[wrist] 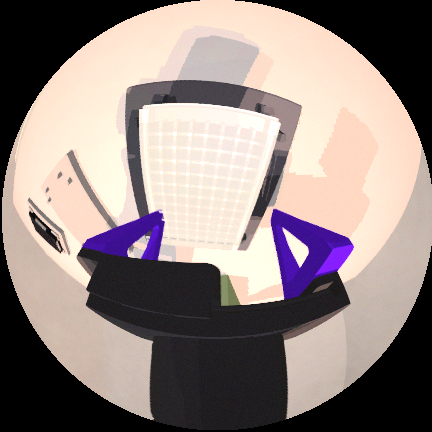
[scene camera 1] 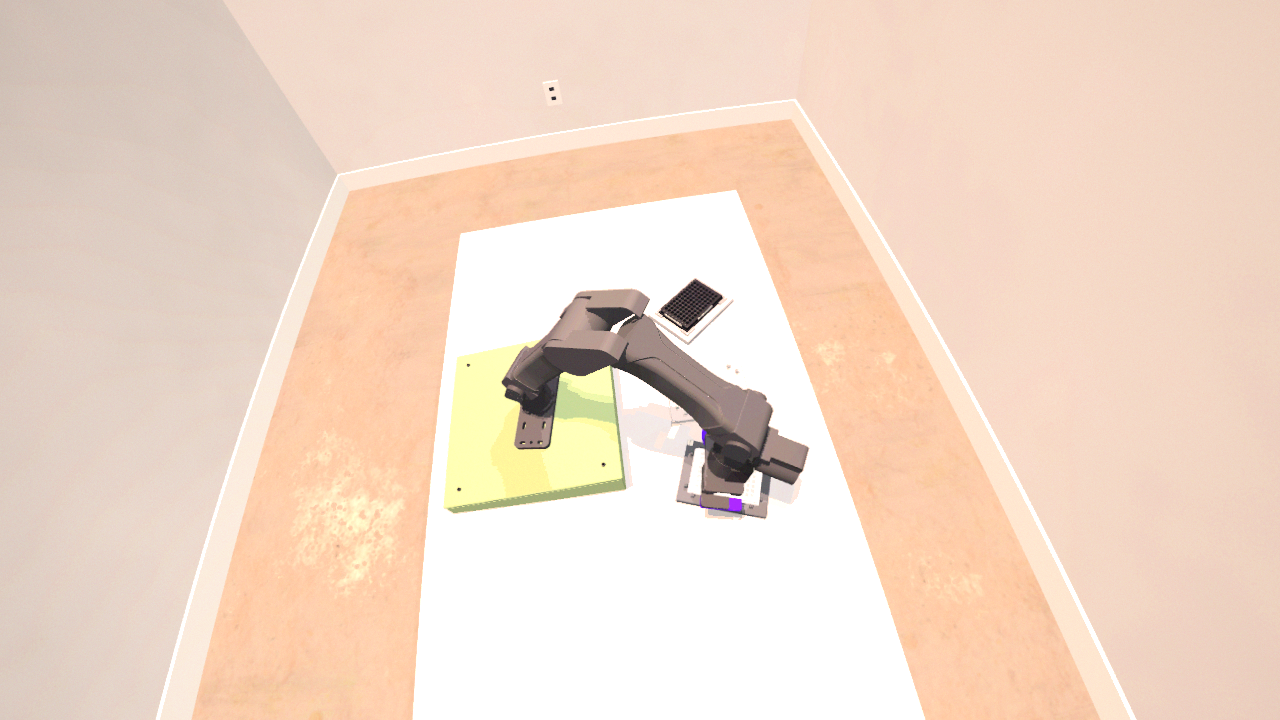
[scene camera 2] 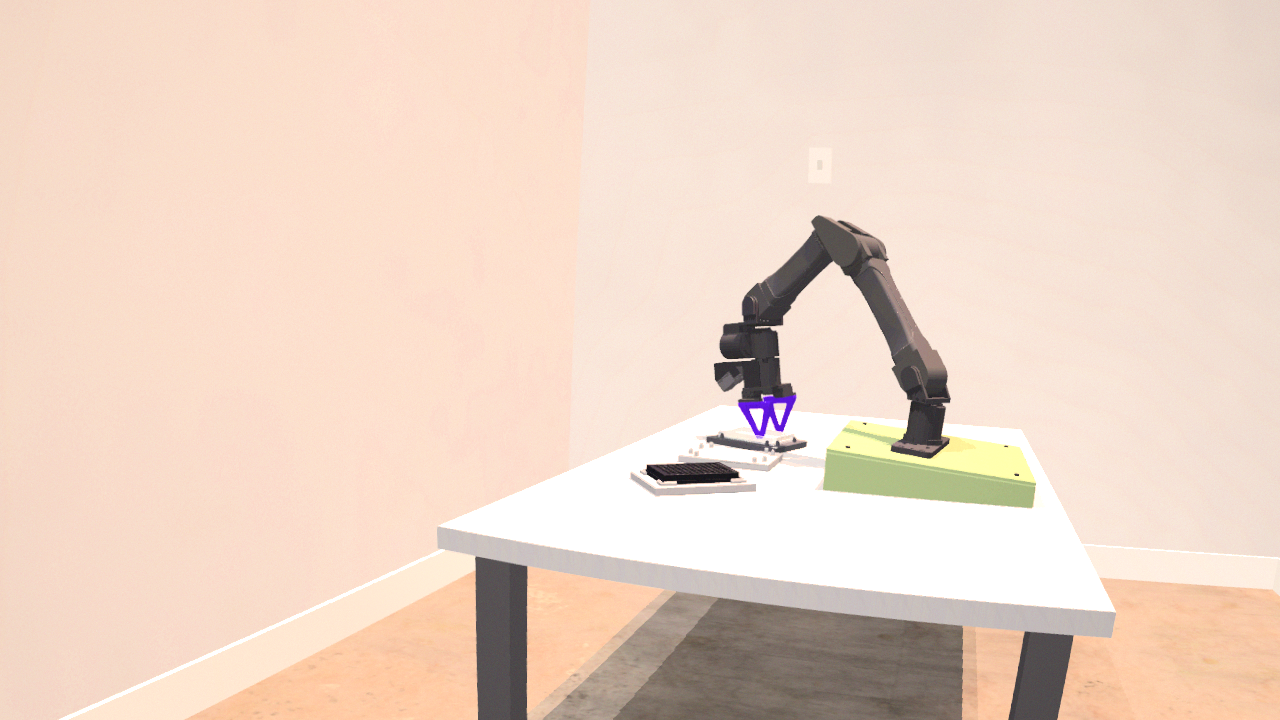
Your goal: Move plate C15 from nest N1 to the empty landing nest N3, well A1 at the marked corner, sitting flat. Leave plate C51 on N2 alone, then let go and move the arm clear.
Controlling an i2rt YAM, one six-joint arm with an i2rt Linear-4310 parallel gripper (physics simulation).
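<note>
My gripper [scene camera 1: 721, 470] [scene camera 2: 770, 433] [wrist: 217, 214] is open, pointing down, with its purple fingertips low at the white plate and nothing held. The white well plate [scene camera 1: 694, 474] [scene camera 2: 732, 434] [wrist: 210, 170] sits on a dark nest [scene camera 1: 756, 509] [scene camera 2: 787, 445] [wrist: 134, 145]. In the wrist view the fingertips stand towards either side of its near end. A light nest [scene camera 1: 682, 411] [scene camera 2: 729, 457] [wrist: 75, 185] with small pegs stands empty beside it. A black well plate [scene camera 1: 691, 304] [scene camera 2: 691, 471] [wrist: 45, 230] sits on another light nest [scene camera 1: 689, 334] [scene camera 2: 707, 488]. Plate labels and the corner mark are not legible.
The arm's base stands on a yellow-green block [scene camera 1: 537, 483] [scene camera 2: 921, 479] [wrist: 229, 295], beside the nests on the white table [scene camera 1: 626, 626] [scene camera 2: 805, 537]. The arm hides part of the middle nest and the white plate in scene camera 1.
</note>
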